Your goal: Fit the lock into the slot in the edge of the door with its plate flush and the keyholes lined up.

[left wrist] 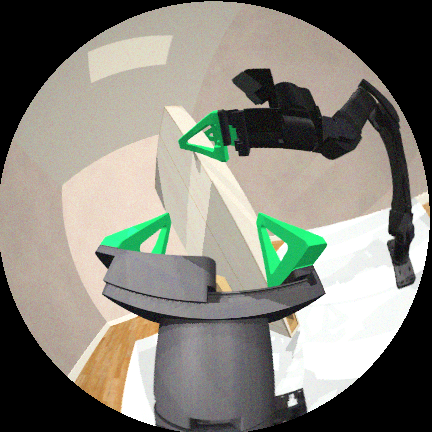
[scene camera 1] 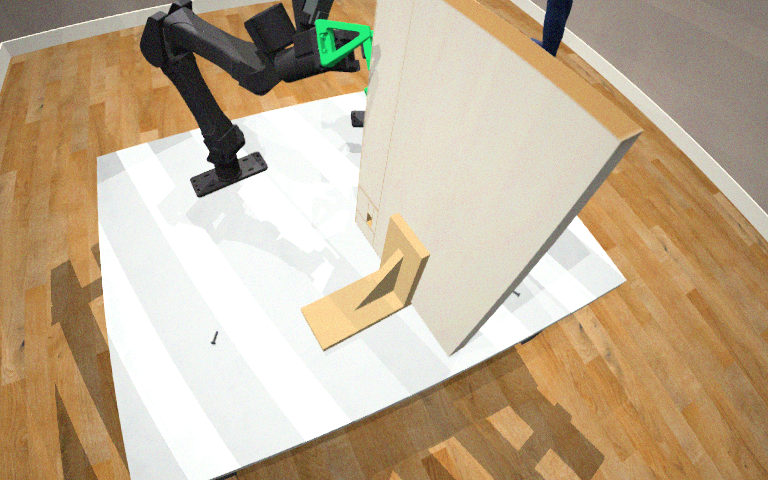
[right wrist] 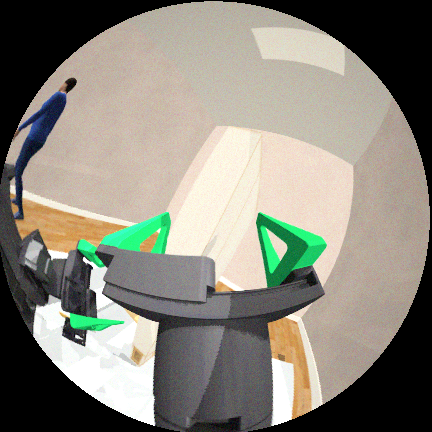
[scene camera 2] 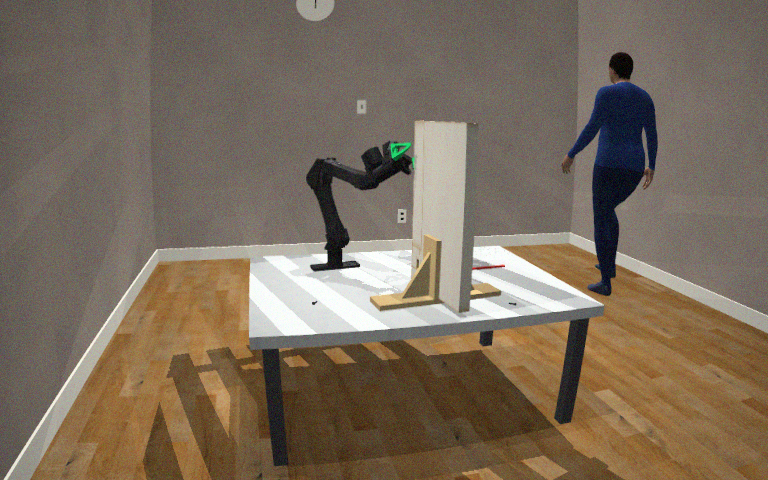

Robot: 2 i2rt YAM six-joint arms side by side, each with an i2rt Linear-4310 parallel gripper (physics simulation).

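Frame: origin at the left arm's base, x ahead, y left, z up, level; millimetres.
Where they show: left gripper, fingertip midpoint: (left wrist: 213, 217); right gripper, fingertip midpoint: (scene camera 1: 387, 35) (right wrist: 212, 216) (scene camera 2: 419, 150); right arm's base at its link origin: (scene camera 1: 229, 174) (scene camera 2: 335, 267).
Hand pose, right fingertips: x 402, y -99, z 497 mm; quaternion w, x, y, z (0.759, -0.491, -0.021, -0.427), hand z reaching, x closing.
Note:
Things, the pixels of their centre, and the offset from my right fingertips. "pt": a spot on its surface instead. Level surfaces: height alone.
- tall pale door at the middle of its body: (scene camera 1: 434, 195) (left wrist: 204, 242) (right wrist: 198, 288) (scene camera 2: 441, 209) 187 mm down, 151 mm ahead, 79 mm left
- small hole at a spot on its surface: (scene camera 1: 369, 219) pt 420 mm down, 26 mm ahead, 6 mm left
- slot at a spot on its surface: (left wrist: 293, 322) (right wrist: 136, 360) pt 438 mm down, 16 mm back, 5 mm right
- wooden bracket at a spot on its surface: (scene camera 1: 351, 316) (scene camera 2: 400, 299) pt 479 mm down, 228 mm ahead, 47 mm right
- table at its surface level: 497 mm down
- thin red thing at the middle of its body: (scene camera 2: 486, 267) 494 mm down, 253 mm back, 291 mm left
The tall pale door (scene camera 1: 481, 141) (scene camera 2: 438, 198) (left wrist: 220, 250) (right wrist: 200, 200) stands upright on the table. A small hole (scene camera 1: 369, 219) shows low in its face, near the narrow edge. A slot (left wrist: 293, 322) (right wrist: 137, 354) shows at the lower end of the edge. The lock does not show in any view. My left gripper (left wrist: 213, 217) (right wrist: 119, 288) is open and empty, with the door beyond its fingers. My right gripper (right wrist: 212, 216) (scene camera 2: 408, 158) is open and empty, high beside the door's upper part; in scene camera 1 the door partly hides it.
A wooden bracket (scene camera 1: 351, 316) (scene camera 2: 404, 300) braces the door; part of another (scene camera 2: 485, 290) shows behind. Screws (scene camera 1: 214, 337) (scene camera 1: 515, 293) (scene camera 2: 314, 302) (scene camera 2: 512, 303) lie on the table (scene camera 1: 271, 396). A thin red thing (scene camera 2: 488, 267) lies behind the door. A person (scene camera 2: 625, 135) (right wrist: 45, 117) stands beyond the table.

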